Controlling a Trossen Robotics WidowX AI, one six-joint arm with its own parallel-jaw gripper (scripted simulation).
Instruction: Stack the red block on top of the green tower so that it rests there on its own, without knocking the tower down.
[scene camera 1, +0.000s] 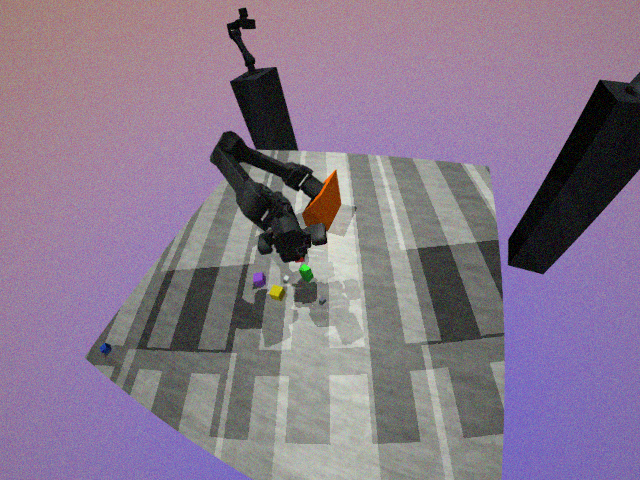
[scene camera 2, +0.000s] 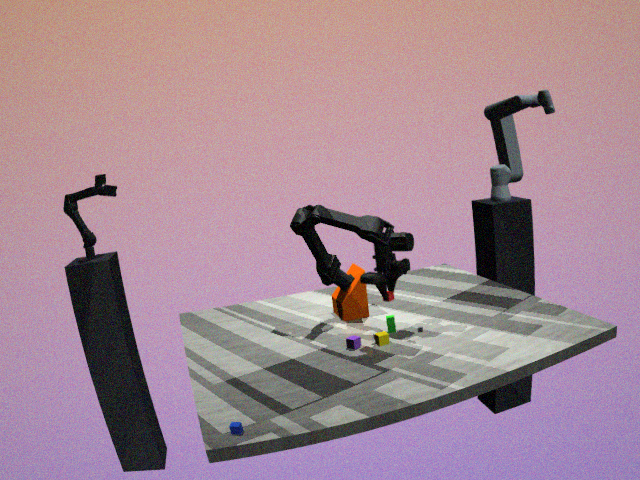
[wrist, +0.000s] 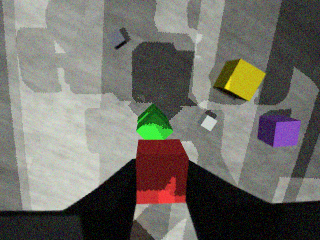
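Note:
Gripper (scene camera 2: 388, 297) (scene camera 1: 299, 256) (wrist: 159, 165) visible, carrying a red block (wrist: 162, 165). A yellow cube (wrist: 238, 78) is visible as well.

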